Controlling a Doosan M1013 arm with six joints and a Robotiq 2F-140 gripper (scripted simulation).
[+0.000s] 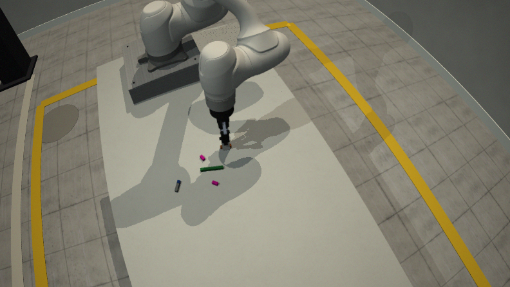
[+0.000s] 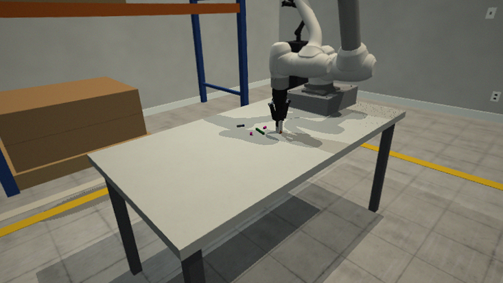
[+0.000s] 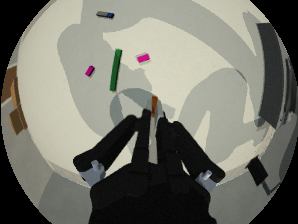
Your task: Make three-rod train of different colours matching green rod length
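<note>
My gripper is now 21 cm to the left of the grey rod, 10 cm short of it and 3 cm above it. Round my hand: green rod 7 cm to the right, 7 cm ahead, 3 cm below; orange rod 3 cm below; small blue rod 20 cm to the right, 9 cm ahead, 3 cm below.
</note>
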